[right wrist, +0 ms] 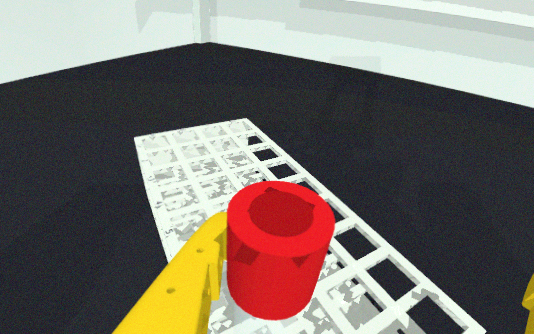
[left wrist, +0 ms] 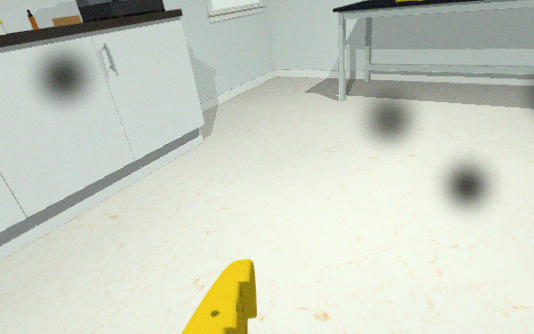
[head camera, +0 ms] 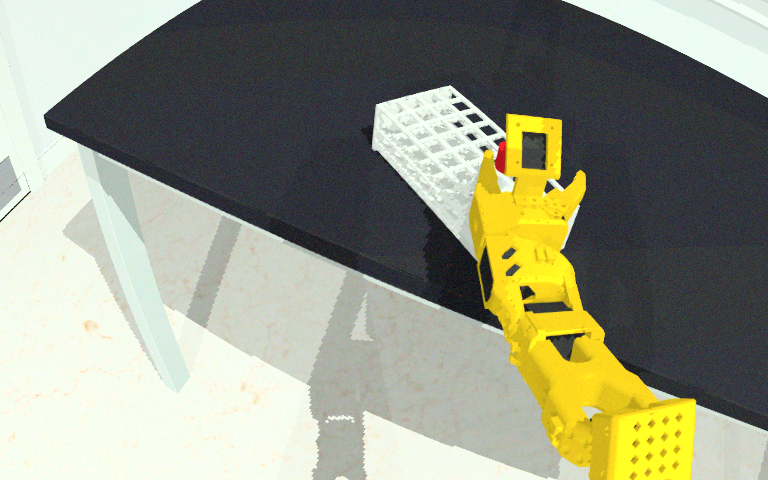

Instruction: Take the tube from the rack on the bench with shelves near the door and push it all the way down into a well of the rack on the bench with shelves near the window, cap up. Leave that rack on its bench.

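Places are measured from the left arm's base along level axes (x back, y right, z up), in millimetres.
Pixels of known places: left hand, tool point: (left wrist: 253,279); right hand, tool point: (right wrist: 233,229) (head camera: 491,155).
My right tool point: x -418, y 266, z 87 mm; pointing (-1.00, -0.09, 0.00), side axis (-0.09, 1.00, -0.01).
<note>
Behind a point stands the place of what it marks.
A white rack (head camera: 416,100) @(x -554, y 214, z 39 mm) (right wrist: 190,131) @(x -551, y 211, z 43 mm) with many square wells stands on the black bench top (head camera: 254,101) @(x -611, y 36, z -13 mm) (right wrist: 75,115) @(x -675, y 10, z -13 mm). The tube's red cap (head camera: 501,157) @(x -400, y 269, z 101 mm) (right wrist: 275,280) @(x -396, y 276, z 100 mm) points up over the rack; the tube's body is mostly hidden, so its depth in a well cannot be told. My right gripper (head camera: 534,163) (right wrist: 376,255) is open around the cap's height. Its fixed jaw is close against the cap's left side in the right wrist view; its moving jaw stands far out at the right edge. My left gripper (left wrist: 245,280) is fully open over the floor, with one notched jaw showing.
In the left wrist view, a white cabinet (left wrist: 150,80) @(x 1950, y 1043, z -213 mm) with a dark top stands at left, and a black-topped bench (left wrist: 342,60) @(x 3017, y -124, z -415 mm) with pale legs at upper right. Walls rise behind the bench in the right wrist view. The bench's front edge passes under my right arm.
</note>
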